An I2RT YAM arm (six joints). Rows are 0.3 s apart.
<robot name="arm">
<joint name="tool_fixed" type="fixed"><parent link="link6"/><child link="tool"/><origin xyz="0 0 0" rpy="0 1.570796 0"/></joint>
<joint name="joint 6" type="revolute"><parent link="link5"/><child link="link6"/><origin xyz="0.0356 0 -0.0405"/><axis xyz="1 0 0"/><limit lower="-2.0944" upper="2.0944"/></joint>
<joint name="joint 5" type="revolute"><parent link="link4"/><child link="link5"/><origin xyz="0.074 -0.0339 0.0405"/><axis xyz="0 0 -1"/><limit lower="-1.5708" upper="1.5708"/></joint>
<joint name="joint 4" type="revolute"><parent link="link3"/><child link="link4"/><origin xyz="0.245 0.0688 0.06"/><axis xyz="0 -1 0"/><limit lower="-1.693" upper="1.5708"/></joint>
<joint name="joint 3" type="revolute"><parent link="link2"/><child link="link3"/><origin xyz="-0.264 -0.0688 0"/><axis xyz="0 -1 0"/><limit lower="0" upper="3.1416"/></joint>
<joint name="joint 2" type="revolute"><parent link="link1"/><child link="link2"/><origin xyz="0.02 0.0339 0.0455"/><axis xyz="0 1 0"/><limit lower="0" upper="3.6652"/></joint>
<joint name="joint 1" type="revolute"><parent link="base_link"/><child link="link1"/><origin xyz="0 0 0.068"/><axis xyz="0 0 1"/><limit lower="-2.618" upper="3.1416"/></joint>
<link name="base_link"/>
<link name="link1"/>
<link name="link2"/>
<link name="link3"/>
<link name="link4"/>
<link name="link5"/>
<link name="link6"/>
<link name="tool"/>
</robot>
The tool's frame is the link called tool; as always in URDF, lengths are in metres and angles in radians.
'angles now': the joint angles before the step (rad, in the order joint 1, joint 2, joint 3, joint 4, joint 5, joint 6). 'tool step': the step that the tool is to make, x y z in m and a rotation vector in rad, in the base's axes. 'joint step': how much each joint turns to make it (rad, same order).
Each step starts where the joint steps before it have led.
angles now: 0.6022 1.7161 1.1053 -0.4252 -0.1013 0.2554
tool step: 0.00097 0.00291 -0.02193 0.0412 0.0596 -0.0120
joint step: 0.0000 0.0488 -0.0328 0.0615 -0.0526 0.0446
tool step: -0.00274 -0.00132 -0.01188 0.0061 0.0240 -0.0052
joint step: -0.0001 0.0145 -0.0320 0.0324 -0.0138 0.0137
